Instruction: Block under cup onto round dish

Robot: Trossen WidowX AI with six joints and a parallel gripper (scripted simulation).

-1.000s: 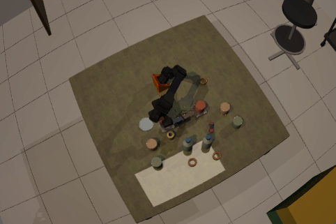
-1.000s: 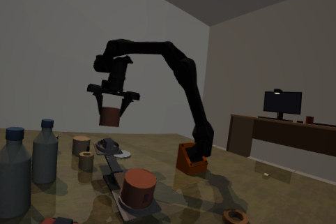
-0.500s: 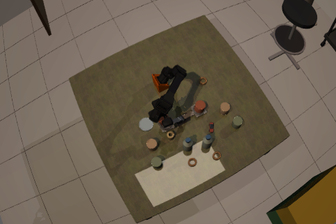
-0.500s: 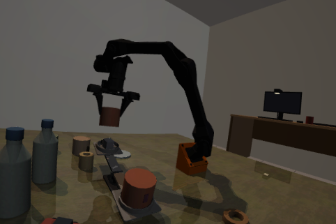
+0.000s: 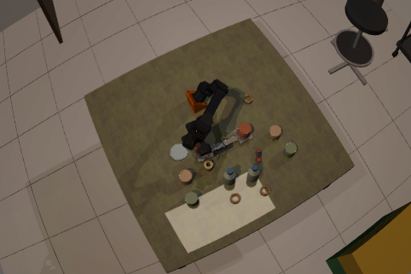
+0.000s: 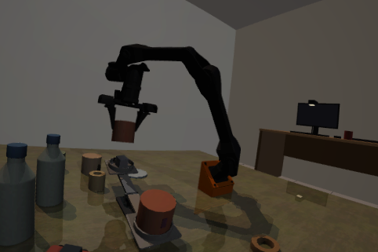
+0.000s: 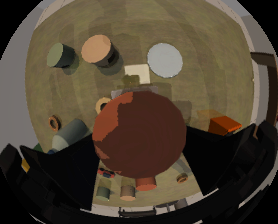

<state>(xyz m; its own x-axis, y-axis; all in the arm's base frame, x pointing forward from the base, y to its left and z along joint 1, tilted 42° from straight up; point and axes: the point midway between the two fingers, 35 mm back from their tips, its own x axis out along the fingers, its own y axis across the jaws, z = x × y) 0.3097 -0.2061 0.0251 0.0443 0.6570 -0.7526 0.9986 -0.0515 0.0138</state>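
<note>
The bluish block is 1 cm to the left of my gripper tip and 10 cm below it. From my gripper tip the other things lie so: cup: 2 cm to the right; small red object: 15 cm ahead, 28 cm to the left, 17 cm below; round dish: 9 cm behind, 10 cm to the right, 18 cm below.
</note>
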